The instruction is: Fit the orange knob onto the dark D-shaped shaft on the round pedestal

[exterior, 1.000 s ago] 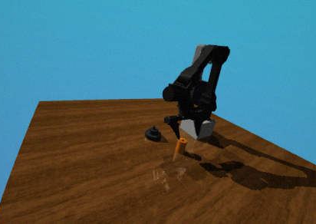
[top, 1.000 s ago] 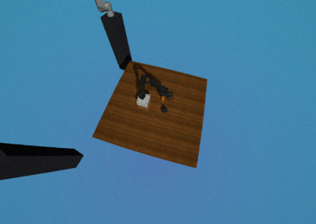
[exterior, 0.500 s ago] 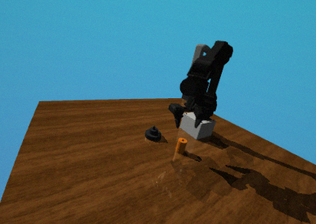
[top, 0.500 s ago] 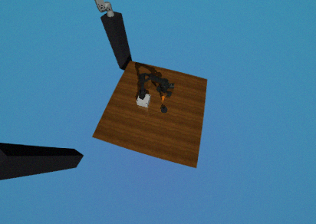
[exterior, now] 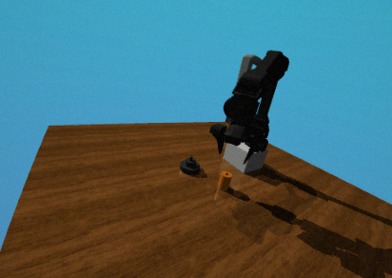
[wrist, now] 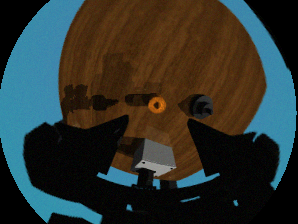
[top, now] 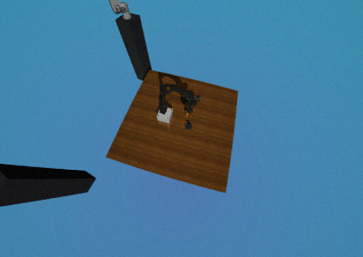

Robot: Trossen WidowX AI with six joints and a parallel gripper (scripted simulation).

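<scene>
Right now the orange knob is 90 mm below my gripper tip. Also, from my gripper tip: round dark pedestal 90 mm ahead, 140 mm to the right, 90 mm below.
</scene>
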